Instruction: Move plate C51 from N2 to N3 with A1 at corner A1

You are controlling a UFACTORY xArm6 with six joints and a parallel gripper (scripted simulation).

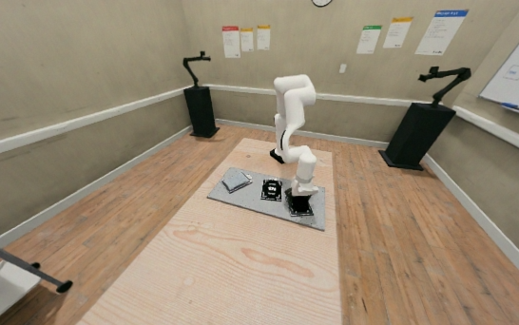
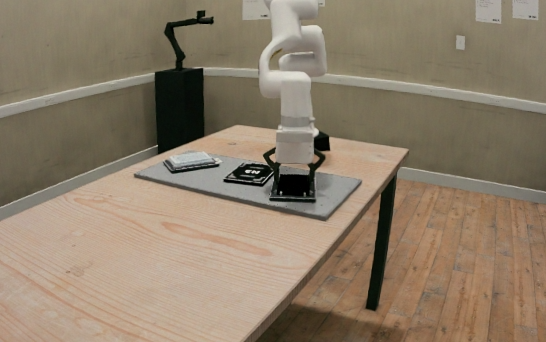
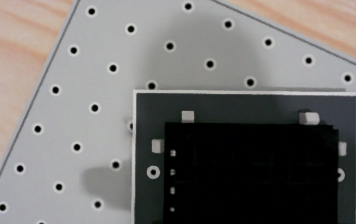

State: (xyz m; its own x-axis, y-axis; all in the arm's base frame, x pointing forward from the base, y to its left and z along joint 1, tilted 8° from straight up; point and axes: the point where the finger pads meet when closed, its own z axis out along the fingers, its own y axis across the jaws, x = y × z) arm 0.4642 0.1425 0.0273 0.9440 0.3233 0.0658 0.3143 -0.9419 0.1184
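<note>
Now: the black plate 1 cm below my hand. The rest, counted from my hand: pale plate: 39 cm to the right, 8 cm behind, 1 cm below.
</note>
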